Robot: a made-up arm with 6 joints.
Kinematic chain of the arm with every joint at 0, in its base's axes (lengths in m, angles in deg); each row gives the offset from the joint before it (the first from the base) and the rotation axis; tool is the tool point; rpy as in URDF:
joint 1: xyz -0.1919 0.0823 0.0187 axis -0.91 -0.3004 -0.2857
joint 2: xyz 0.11 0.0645 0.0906 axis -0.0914 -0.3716 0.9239
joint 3: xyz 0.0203 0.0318 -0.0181 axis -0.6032 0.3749 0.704
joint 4: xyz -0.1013 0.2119 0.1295 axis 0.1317 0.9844 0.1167
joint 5: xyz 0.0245 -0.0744 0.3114 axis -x
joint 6: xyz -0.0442 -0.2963 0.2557 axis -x
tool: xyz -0.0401 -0.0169 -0.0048 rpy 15.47 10 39.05
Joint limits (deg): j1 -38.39..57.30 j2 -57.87..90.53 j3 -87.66..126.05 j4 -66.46..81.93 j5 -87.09..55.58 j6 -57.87..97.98
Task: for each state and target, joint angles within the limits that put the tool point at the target. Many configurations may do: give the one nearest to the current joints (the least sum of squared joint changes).
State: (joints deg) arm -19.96 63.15 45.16 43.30 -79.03 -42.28
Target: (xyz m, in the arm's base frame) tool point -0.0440 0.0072 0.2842
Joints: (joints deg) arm -27.57 59.97 36.88 48.65 -82.42 -41.37
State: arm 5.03 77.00 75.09 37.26 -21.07 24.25
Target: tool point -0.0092 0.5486 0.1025
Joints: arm 22.09 58.39 76.88 74.02 -43.08 22.93
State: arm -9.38 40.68 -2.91 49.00 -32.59 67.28
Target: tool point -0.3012 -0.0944 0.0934
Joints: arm -7.03 12.75 -56.45 30.32 -64.45 65.66
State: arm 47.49 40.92 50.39 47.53 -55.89 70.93
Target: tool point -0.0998 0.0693 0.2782
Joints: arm 12.31 38.91 15.35 52.16 -85.63 69.12
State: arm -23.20 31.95 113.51 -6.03 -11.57 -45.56
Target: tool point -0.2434 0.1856 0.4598
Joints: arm -34.24 52.52 114.53 -2.32 -65.25 -46.59
